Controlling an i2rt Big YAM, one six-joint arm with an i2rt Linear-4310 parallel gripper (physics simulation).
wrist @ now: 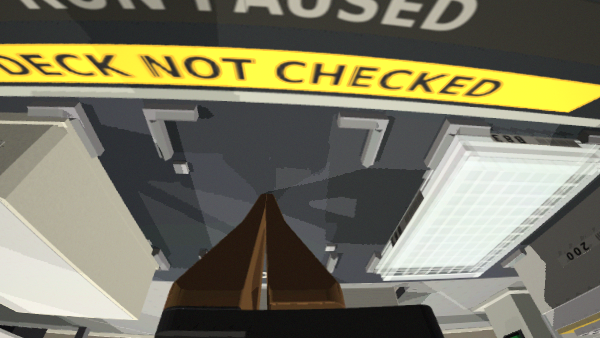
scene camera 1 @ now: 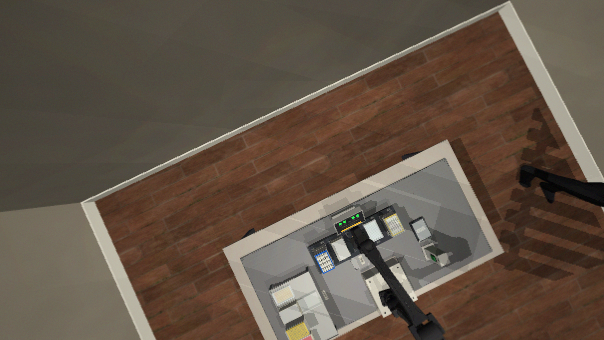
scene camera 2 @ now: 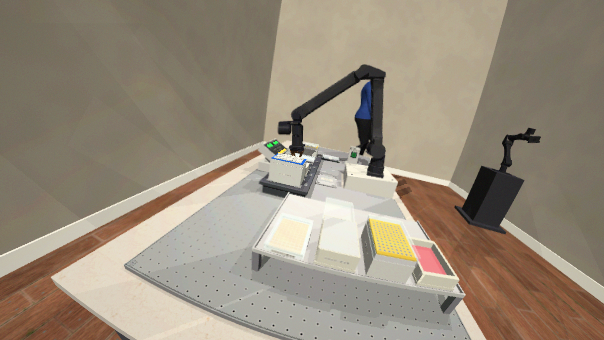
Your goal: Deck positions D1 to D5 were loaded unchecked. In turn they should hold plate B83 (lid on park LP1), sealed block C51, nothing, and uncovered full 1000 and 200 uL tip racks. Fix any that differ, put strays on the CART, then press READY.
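Frame: origin at the arm's base, x ahead, y left, z up, level; millimetres.
Seen in the pictures: gripper, fingertip midpoint: (wrist: 267,202); arm's base, link origin: (scene camera 1: 389,296) (scene camera 2: 374,173).
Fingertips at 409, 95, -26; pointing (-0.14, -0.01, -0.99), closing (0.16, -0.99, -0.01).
Note:
Offsets run from my fingertips to a thing's middle, as dx, dy, dz. "pt": to the spot under its first point.
My gripper (scene camera 1: 354,235) (scene camera 2: 297,154) (wrist: 267,202) is shut and empty, in front of the display, over the vacant middle deck position. In the wrist view, the plate labelled B83 {+9, -125, +6} (wrist: 480,215) sits to its right with a clear cover over its wells, and a pale block {-33, +119, +19} (wrist: 75,200) (scene camera 1: 341,249) sits to its left. A blue-edged tip rack {-53, +242, +47} (scene camera 1: 324,262) (scene camera 2: 288,171) and a yellow-edged tip rack {+29, -247, +56} (scene camera 1: 393,224) stand at the deck's ends. The display {pt +92, +15, +46} (wrist: 250,70) (scene camera 1: 349,221) reads DECK NOT CHECKED. The raised cart (scene camera 1: 320,327) holds a plate {-214, +559, +20} (scene camera 2: 290,234), a pale block {-320, +541, +28} (scene camera 2: 339,242) and a yellow rack {-427, +523, +65} (scene camera 2: 391,240).
A pink-filled box {-533, +506, +23} (scene camera 2: 431,261) stands at the cart's end. A clear item {-175, -6, -46} (scene camera 1: 361,261) (scene camera 2: 327,180) lies between the deck and my base (scene camera 2: 370,181). A dark-framed flat item {-93, -459, -39} (scene camera 1: 421,228) and a small device with a green screen {pt -256, -442, +42} (scene camera 1: 434,258) stand beyond the yellow-edged rack.

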